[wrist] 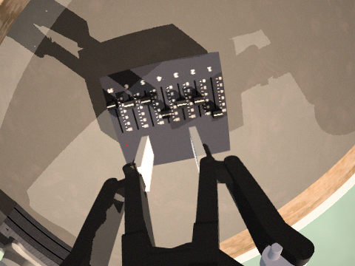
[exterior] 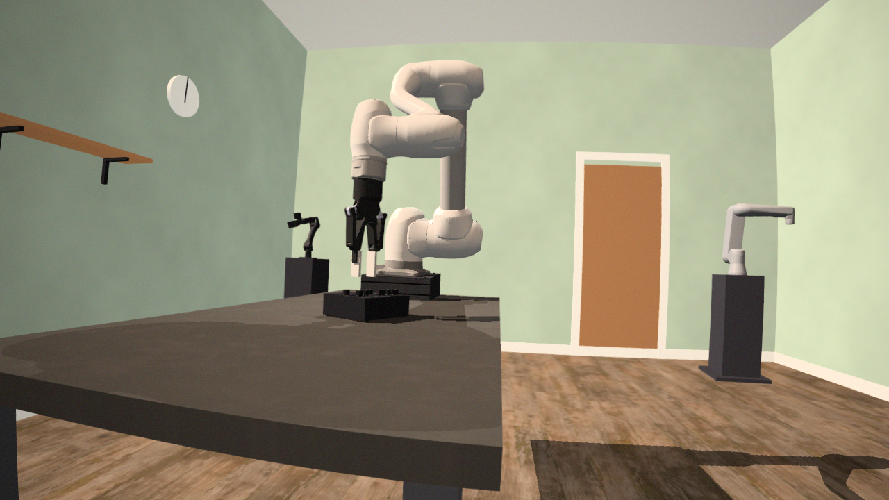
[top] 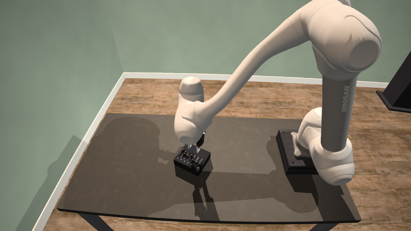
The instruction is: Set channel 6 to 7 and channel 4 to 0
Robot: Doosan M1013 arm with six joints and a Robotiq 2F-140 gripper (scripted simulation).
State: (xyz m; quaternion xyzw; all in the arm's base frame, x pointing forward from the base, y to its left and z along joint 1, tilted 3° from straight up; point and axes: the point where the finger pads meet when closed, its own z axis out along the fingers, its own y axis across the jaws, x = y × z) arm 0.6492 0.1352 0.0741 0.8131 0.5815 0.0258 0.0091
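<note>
The channel 4 fader knob lies 1 cm ahead of my hand, 2 cm to the left of it and 7 cm below it. From my hand the other things lie so: channel 6 fader knob (3 cm behind, 6 cm to the left, 7 cm below).
</note>
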